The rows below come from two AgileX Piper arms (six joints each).
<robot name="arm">
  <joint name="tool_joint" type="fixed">
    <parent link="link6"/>
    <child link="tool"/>
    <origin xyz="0 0 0" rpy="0 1.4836 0"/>
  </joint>
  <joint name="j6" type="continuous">
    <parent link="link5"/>
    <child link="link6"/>
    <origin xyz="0.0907 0 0.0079" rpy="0 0 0"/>
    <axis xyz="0.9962 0 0.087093"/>
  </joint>
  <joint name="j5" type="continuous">
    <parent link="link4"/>
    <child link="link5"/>
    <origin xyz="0 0 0" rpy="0 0 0"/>
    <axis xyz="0 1 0"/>
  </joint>
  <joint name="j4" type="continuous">
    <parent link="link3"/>
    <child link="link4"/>
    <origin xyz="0.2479 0 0.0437" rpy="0 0 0"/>
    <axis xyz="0.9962 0 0.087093"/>
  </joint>
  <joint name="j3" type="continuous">
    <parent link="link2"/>
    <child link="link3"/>
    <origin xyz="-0.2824 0 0.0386" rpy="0 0 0"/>
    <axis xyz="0 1 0"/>
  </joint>
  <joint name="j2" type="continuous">
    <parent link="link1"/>
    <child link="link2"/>
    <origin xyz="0 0 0" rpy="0 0 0"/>
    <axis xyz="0 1 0"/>
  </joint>
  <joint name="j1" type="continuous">
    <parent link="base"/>
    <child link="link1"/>
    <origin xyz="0 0 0.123" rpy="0 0 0"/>
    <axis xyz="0 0 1"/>
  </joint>
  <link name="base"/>
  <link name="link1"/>
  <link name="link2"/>
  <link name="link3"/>
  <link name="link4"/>
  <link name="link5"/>
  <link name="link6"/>
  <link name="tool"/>
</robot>
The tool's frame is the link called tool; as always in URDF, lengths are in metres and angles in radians. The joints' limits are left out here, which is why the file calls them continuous.
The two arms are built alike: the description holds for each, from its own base.
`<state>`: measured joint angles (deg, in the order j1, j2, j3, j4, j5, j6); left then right.
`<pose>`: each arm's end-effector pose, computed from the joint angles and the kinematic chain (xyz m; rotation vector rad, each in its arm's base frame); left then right.
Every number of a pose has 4 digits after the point. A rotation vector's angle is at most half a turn.
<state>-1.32 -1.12 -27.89 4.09 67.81 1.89 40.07 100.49 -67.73 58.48 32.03 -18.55</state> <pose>-0.0118 0.0063 0.2640 0.0515 2.1593 0.0927 0.2628 0.2748 0.2380 -0.3511 2.5685 1.1283</pose>
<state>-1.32 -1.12 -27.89 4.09 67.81 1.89 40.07 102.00 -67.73 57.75 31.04 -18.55</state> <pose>-0.0118 0.0063 0.2640 0.0515 2.1593 0.0927 0.2665 0.2761 0.2277 -0.3472 2.5851 1.0954</pose>
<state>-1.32 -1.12 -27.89 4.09 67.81 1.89 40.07 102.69 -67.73 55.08 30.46 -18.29</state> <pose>-0.0118 0.0063 0.2640 0.0515 2.1593 0.0927 0.2685 0.2753 0.2217 -0.3822 2.5917 1.0433</pose>
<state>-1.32 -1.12 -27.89 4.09 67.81 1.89 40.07 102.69 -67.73 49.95 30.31 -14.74</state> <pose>-0.0118 0.0063 0.2640 0.0515 2.1593 0.0927 0.2691 0.2723 0.2189 -0.3969 2.6120 0.9797</pose>
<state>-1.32 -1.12 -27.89 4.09 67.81 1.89 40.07 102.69 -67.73 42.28 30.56 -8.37</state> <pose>-0.0118 0.0063 0.2640 0.0515 2.1593 0.0927 0.2697 0.2676 0.2150 -0.3966 2.6501 0.8905</pose>
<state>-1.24 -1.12 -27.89 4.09 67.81 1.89 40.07 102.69 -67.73 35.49 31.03 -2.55</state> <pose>-0.0118 0.0063 0.2640 0.0500 2.1593 0.0935 0.2705 0.2631 0.2117 -0.3900 2.6820 0.8094</pose>
